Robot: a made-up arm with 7 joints. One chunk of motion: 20 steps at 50 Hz.
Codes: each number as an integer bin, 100 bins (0 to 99) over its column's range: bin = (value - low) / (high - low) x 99, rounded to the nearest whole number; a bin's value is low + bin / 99 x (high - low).
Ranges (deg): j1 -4..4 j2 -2..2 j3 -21..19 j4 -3..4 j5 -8..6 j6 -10..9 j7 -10..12
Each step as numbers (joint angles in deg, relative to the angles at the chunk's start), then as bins.
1 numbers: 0.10 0.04 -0.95 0.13 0.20 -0.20 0.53
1 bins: 51 50 50 44 58 51 47
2 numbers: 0.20 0.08 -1.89 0.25 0.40 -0.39 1.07
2 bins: 52 51 47 46 59 50 50
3 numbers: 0.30 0.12 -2.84 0.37 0.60 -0.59 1.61
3 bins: 53 52 45 48 61 49 52
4 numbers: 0.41 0.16 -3.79 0.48 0.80 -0.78 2.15
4 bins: 55 53 43 49 62 48 55
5 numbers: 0.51 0.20 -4.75 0.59 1.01 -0.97 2.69
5 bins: 56 54 40 51 64 47 57
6 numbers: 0.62 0.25 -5.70 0.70 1.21 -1.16 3.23
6 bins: 57 56 38 52 65 46 60
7 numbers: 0.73 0.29 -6.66 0.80 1.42 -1.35 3.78
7 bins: 59 57 35 54 67 45 62
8 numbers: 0.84 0.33 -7.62 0.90 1.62 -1.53 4.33
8 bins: 60 58 33 55 68 44 64
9 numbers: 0.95 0.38 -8.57 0.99 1.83 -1.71 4.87
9 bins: 61 59 31 56 70 43 67
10 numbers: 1.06 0.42 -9.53 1.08 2.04 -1.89 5.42
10 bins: 63 60 28 58 71 42 69
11 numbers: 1.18 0.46 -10.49 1.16 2.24 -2.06 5.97
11 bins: 64 61 26 59 72 41 72
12 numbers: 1.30 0.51 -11.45 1.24 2.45 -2.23 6.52
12 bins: 66 62 24 60 74 40 74
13 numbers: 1.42 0.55 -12.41 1.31 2.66 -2.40 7.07
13 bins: 67 63 21 61 75 40 77
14 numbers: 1.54 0.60 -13.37 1.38 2.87 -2.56 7.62
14 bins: 69 64 19 62 77 39 79
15 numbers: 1.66 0.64 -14.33 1.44 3.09 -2.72 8.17
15 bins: 70 65 17 63 78 38 82
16 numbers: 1.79 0.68 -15.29 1.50 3.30 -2.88 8.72
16 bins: 72 66 14 64 80 37 84
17 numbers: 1.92 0.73 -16.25 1.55 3.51 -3.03 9.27
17 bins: 73 68 12 64 81 36 87
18 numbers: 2.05 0.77 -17.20 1.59 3.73 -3.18 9.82
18 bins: 75 69 9 65 83 36 89
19 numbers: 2.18 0.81 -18.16 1.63 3.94 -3.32 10.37
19 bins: 76 70 7 65 84 35 92
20 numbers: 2.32 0.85 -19.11 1.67 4.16 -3.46 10.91
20 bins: 78 71 5 66 86 34 94
